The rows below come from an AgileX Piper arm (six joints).
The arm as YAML. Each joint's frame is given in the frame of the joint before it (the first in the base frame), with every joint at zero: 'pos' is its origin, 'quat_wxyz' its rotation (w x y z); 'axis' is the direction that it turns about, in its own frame. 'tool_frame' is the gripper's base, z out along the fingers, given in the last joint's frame.
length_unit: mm
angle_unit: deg
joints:
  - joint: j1
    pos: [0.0, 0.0, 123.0]
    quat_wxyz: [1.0, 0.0, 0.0, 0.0]
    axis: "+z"
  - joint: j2
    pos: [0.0, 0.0, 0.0]
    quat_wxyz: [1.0, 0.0, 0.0, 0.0]
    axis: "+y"
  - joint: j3
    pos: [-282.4, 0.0, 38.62]
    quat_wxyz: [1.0, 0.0, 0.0, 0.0]
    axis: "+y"
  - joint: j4
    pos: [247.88, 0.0, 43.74]
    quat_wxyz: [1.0, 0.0, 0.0, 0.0]
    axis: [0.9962, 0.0, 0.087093]
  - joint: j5
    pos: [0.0, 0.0, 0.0]
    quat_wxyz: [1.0, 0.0, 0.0, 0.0]
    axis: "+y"
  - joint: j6
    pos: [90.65, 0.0, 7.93]
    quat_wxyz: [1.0, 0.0, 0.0, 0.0]
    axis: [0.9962, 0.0, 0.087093]
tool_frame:
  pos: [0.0, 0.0, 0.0]
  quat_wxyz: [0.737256, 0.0, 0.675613, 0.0]
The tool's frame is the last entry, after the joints.
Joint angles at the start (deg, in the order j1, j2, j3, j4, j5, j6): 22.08, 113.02, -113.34, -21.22, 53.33, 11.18
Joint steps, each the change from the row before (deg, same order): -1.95, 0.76, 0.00, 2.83, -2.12, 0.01; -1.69, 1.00, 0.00, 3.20, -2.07, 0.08; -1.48, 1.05, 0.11, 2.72, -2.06, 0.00; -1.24, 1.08, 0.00, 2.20, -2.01, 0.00; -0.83, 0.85, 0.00, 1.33, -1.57, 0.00; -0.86, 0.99, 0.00, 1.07, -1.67, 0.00; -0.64, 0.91, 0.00, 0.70, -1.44, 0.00; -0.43, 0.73, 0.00, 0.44, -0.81, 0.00; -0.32, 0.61, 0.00, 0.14, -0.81, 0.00; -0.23, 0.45, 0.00, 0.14, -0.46, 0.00; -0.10, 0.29, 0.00, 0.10, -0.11, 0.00
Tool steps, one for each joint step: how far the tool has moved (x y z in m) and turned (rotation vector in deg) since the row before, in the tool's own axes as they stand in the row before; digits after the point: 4 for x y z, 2 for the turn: 0.0006, -0.0091, 0.0099, -1.27, -0.51, 2.88; 0.0011, -0.0069, 0.0109, -1.61, -0.32, 3.07; 0.0014, -0.0065, 0.0109, -1.28, -0.34, 2.63; 0.0009, -0.0060, 0.0102, -0.98, -0.52, 2.22; 0.0007, -0.0044, 0.0077, -0.54, -0.50, 1.42; 0.0011, -0.0051, 0.0087, -0.31, -0.51, 1.27; 0.0013, -0.0040, 0.0078, -0.17, -0.43, 0.87; 0.0017, -0.0029, 0.0061, -0.04, -0.03, 0.56; 0.0013, -0.0023, 0.0051, 0.06, -0.18, 0.28; 0.0012, -0.0017, 0.0037, 0.05, 0.00, 0.23; 0.0011, -0.0007, 0.0024, 0.02, 0.19, 0.12
